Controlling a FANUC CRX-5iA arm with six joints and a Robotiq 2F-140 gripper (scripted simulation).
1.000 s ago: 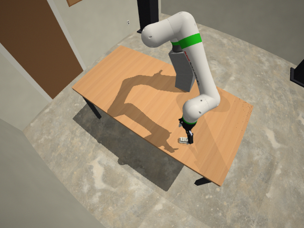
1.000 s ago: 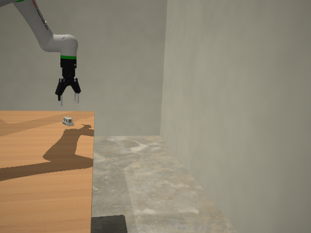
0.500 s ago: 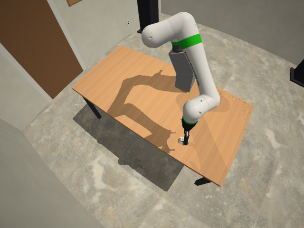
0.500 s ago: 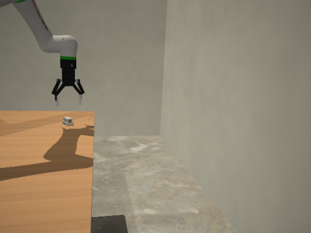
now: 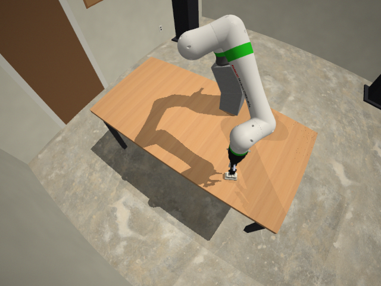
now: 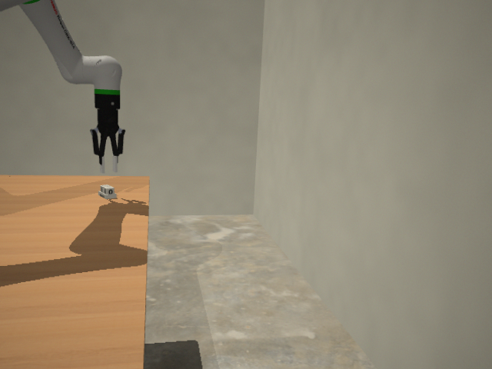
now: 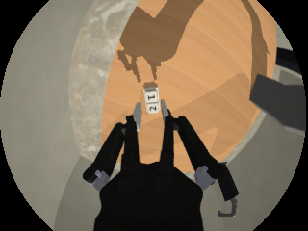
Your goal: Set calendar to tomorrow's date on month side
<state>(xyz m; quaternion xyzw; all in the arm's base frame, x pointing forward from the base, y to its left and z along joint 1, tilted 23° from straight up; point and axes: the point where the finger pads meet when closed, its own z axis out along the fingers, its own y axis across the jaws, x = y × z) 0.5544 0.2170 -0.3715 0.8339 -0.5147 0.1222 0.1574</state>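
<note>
Now: the white date cube 110 mm below my hand. The rest, counted from my hand: calendar tray (10 mm behind, 20 mm to the left, 130 mm below).
</note>
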